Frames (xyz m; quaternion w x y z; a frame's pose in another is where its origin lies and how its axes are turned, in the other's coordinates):
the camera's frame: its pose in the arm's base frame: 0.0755 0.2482 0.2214 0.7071 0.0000 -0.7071 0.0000
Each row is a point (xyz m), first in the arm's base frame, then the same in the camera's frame.
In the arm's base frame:
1: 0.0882 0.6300 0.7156
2: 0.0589 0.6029 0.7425
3: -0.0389 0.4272 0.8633
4: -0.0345 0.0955 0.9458
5: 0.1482 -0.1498 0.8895
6: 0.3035 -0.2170 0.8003
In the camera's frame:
1: 0.4942 0.3818 -0.0127
2: 0.5211 0.3547 0.0166
3: 0.6419 0.1790 0.1144
4: 0.7244 -0.1527 0.1100
5: 0.6681 -0.3980 -0.0727
6: 0.5789 -0.4652 -0.2280

